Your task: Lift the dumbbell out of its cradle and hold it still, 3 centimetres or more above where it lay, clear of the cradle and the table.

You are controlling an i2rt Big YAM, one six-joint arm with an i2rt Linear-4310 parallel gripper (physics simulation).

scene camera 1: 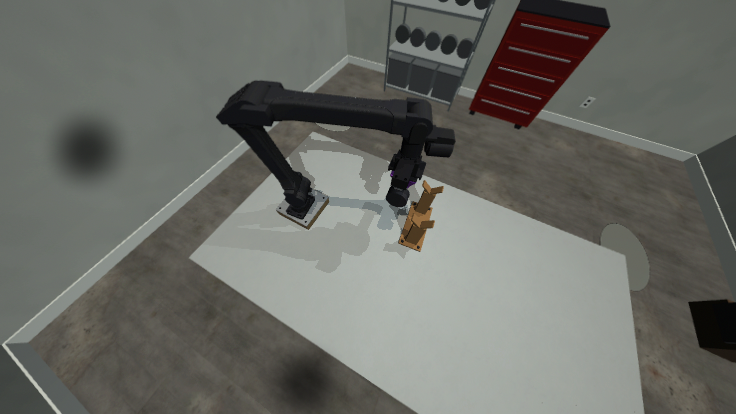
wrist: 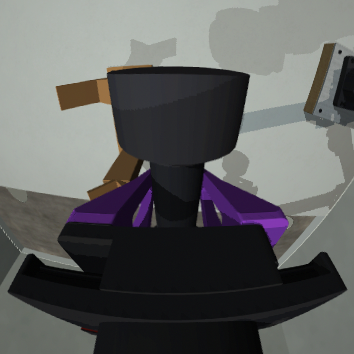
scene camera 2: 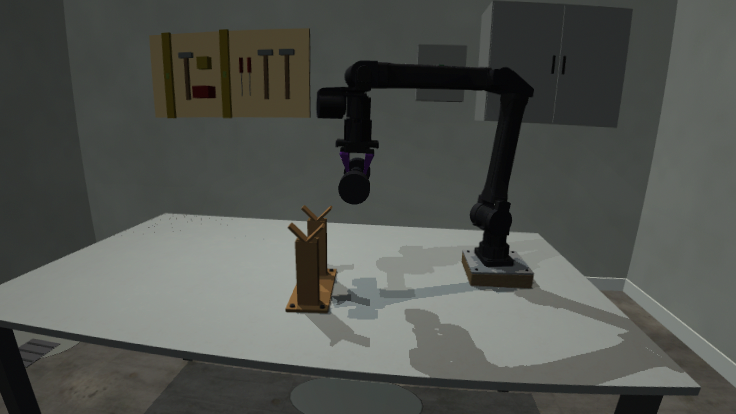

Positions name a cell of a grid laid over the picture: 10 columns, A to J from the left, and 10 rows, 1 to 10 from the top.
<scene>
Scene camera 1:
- orange-brown cradle: F6
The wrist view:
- gripper: E5
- black dumbbell: E4
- orange-brown cradle: B3
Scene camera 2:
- gripper: E5
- black dumbbell: E5
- orange-brown cradle: E8
</scene>
